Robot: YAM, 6 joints.
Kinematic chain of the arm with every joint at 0, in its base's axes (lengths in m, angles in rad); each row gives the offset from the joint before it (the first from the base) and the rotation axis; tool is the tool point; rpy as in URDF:
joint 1: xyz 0 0 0.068 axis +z
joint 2: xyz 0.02 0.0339 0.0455 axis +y
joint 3: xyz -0.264 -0.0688 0 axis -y
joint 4: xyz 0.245 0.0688 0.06 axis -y
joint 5: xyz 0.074 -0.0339 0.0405 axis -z
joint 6: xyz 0.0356 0 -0.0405 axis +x
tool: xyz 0 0 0 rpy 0 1.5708 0
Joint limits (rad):
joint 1: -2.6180..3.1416
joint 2: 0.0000..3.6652
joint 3: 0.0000..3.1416
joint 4: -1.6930..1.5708
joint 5: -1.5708..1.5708
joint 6: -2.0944..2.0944
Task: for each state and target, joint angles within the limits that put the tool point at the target. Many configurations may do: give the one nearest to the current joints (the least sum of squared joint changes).
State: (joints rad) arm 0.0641 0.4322 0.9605 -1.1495 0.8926 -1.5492
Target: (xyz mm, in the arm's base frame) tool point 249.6 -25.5 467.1
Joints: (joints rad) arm 0.0026 1.2753 1.5940 -0.6584 0.8253 -1.5492
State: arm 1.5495 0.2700 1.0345 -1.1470 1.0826 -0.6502
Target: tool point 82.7 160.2 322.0
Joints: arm 1.2666 0.9994 0.9975 -0.9214 1.0527 -0.6502
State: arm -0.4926 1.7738 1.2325 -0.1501 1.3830 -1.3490
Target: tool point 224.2 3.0 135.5
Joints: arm 0.1709 1.5419 0.5914 -0.3940 1.4171 -1.3490
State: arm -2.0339 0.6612 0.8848 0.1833 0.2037 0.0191
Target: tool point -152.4 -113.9 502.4
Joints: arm -2.4516 0.9763 1.2168 0.2765 0.2602 0.0191
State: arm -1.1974 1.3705 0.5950 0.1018 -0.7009 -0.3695
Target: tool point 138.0 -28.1 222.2
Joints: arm -0.4125 0.5788 0.3414 -0.1612 -0.9811 -0.3695
